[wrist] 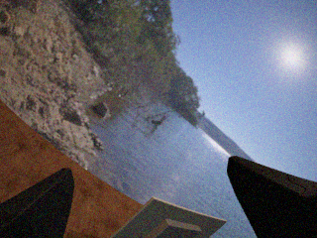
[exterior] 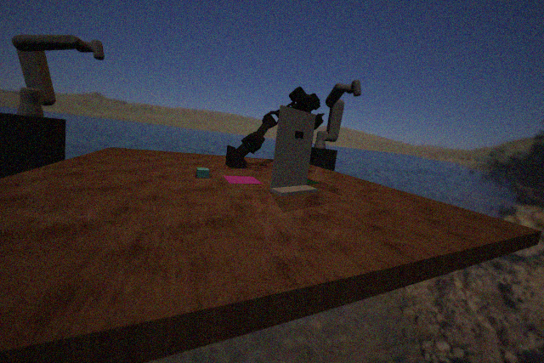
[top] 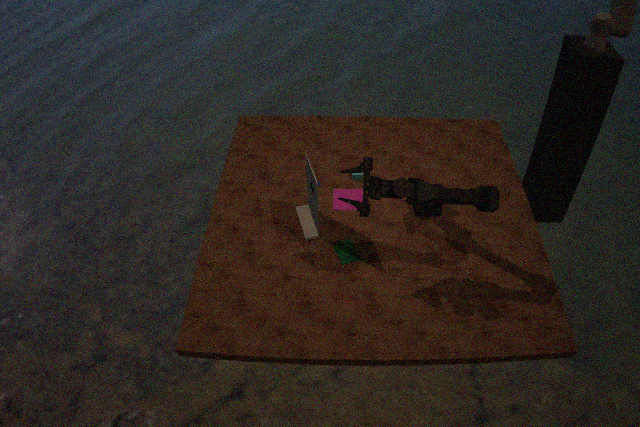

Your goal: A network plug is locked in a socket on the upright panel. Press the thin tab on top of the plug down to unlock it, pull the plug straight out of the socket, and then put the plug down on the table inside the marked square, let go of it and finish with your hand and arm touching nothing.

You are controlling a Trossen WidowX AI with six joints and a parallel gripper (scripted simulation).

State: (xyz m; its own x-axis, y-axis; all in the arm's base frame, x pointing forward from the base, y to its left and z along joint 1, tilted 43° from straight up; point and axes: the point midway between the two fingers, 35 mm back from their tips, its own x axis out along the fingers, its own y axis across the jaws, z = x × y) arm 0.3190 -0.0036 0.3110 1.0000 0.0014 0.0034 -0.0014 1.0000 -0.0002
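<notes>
Right now the network plug is 14 cm to the right of my gripper tip, 12 cm below it and 9 cm ahead of it. Round my gripper tip: grey upright panel (19 cm below, 13 cm to the right, 10 cm ahead); then magenta square (31 cm below, 26 cm to the right, 3 cm behind); then green flat patch (31 cm below, 3 cm behind, 1 cm to the left).
</notes>
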